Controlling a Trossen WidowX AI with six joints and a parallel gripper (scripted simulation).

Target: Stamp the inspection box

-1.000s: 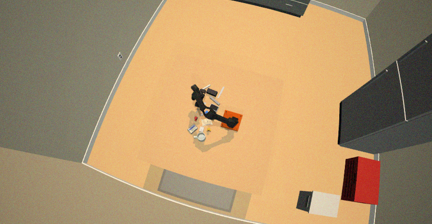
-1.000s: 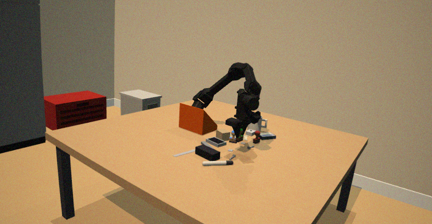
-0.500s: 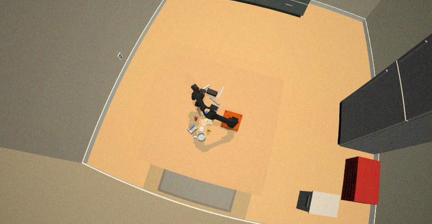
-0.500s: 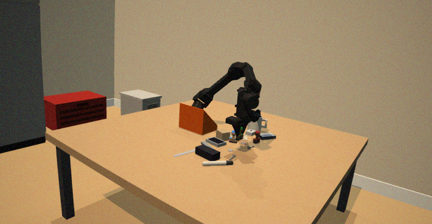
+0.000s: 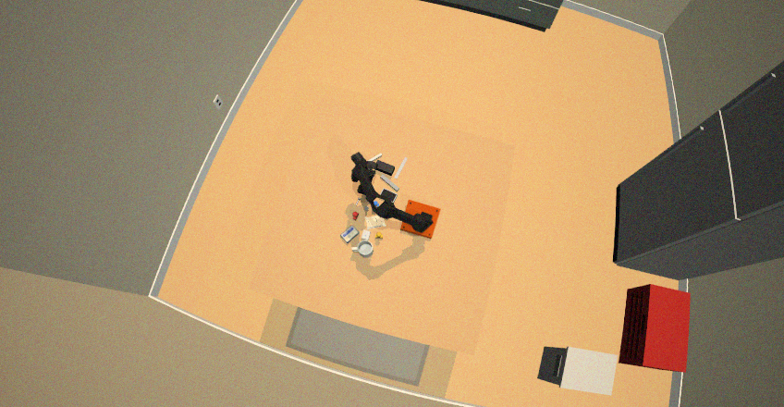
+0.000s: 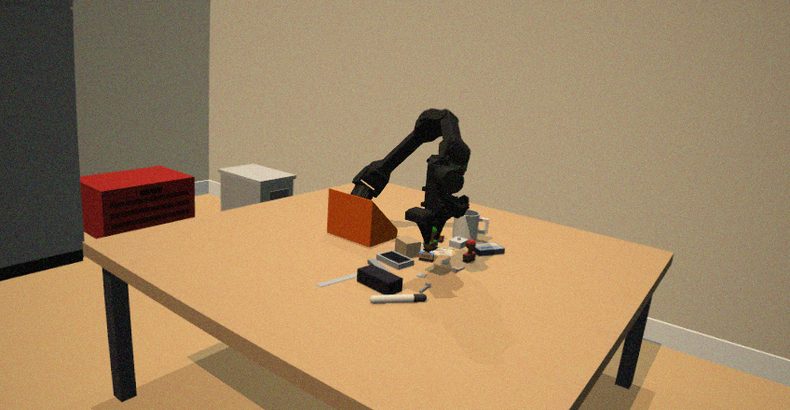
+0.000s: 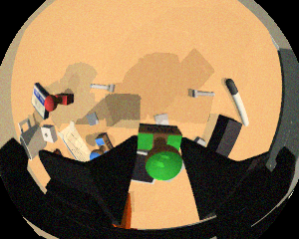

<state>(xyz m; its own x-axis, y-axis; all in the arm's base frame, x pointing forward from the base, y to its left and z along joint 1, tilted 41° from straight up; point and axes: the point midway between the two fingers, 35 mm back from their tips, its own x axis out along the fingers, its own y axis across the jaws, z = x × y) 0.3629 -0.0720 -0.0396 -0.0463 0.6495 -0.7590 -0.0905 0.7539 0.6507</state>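
Right now my gripper tip is 120 mm past the ink pad and 90 mm above it. Round my gripper tip: blue-knobbed stamp (70 mm behind, 80 mm to the left, 70 mm below); then green-knobbed stamp (right at my gripper tip); then tan block (140 mm behind, 80 mm to the left, 70 mm below).
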